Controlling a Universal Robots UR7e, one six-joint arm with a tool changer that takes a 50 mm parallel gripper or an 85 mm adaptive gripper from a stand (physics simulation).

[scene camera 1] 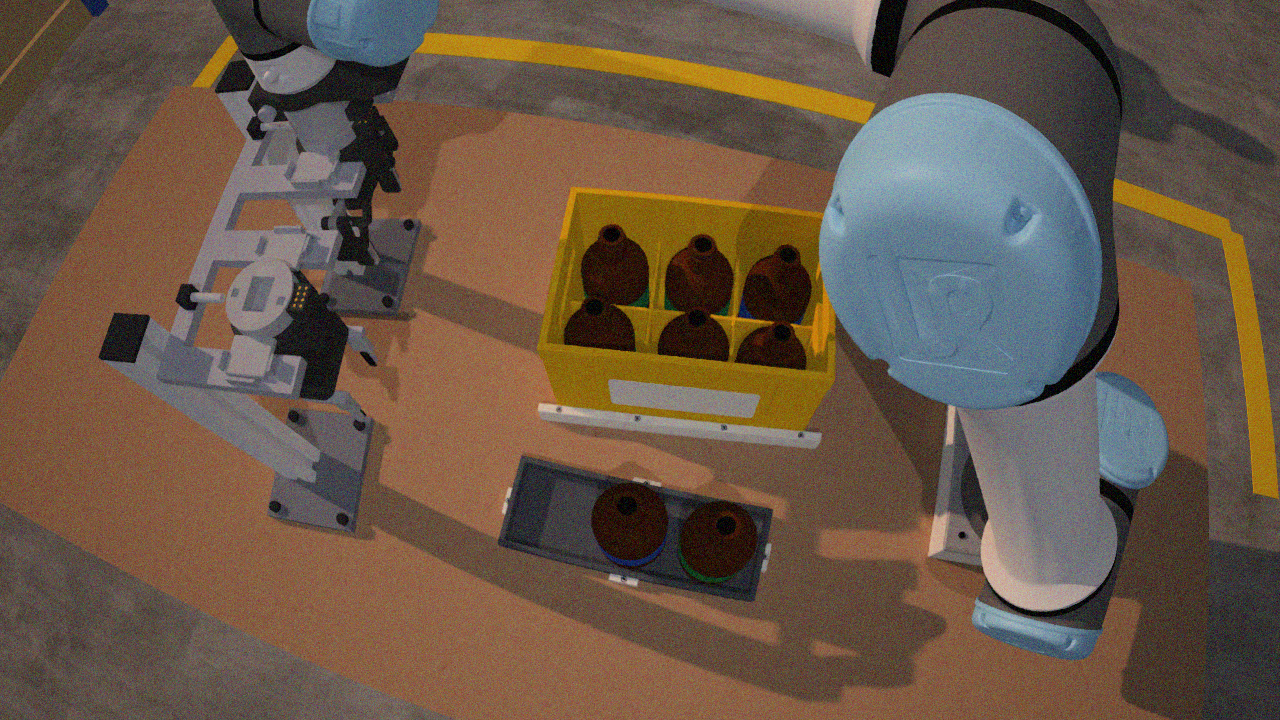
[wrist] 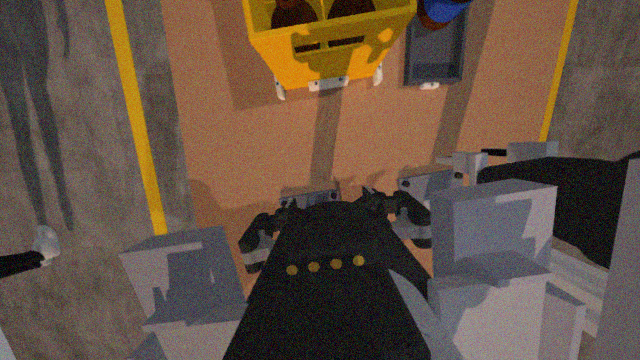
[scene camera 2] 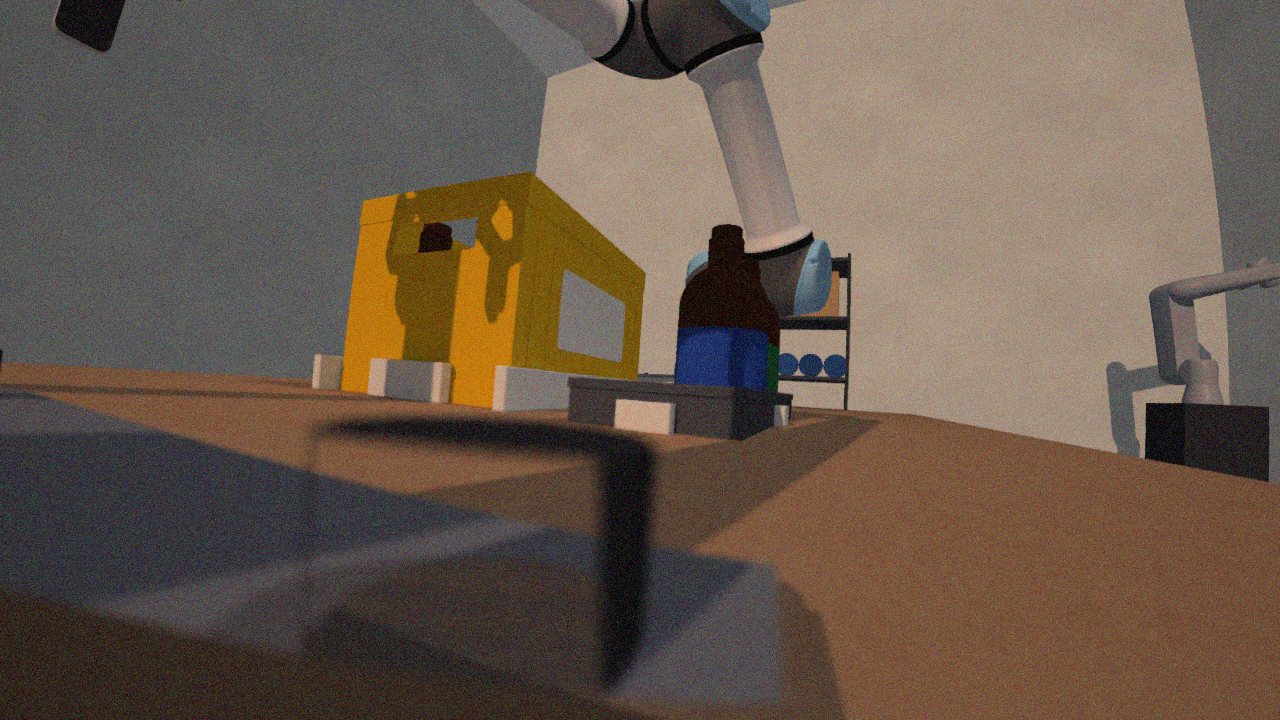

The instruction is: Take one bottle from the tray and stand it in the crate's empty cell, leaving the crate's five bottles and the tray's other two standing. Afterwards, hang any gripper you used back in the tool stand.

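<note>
The yellow crate [scene camera 1: 684,394] [scene camera 2: 487,313] [wrist: 345,67] shows a brown bottle upright in every cell, front row and back row. The grey tray [scene camera 1: 554,505] [scene camera 2: 653,394] [wrist: 434,55] holds two standing bottles, a blue-labelled bottle [scene camera 1: 629,523] [scene camera 2: 723,313] [wrist: 442,10] and a green-labelled bottle [scene camera 1: 718,540]; the tray's left end is bare in scene camera 1. My black adaptive gripper [scene camera 1: 374,213] [wrist: 328,197] is open and empty, at the back bay of the tool stand [scene camera 1: 210,241] [wrist: 500,220]. Whether it rests in the bay is not clear.
A second gripper [scene camera 1: 313,340] hangs in the stand's front bay. The stand's grey holder block [wrist: 190,270] is close to my gripper's left side in the wrist view. White locating strips [scene camera 1: 680,426] line the crate's front. The arm's base stands right of the crate.
</note>
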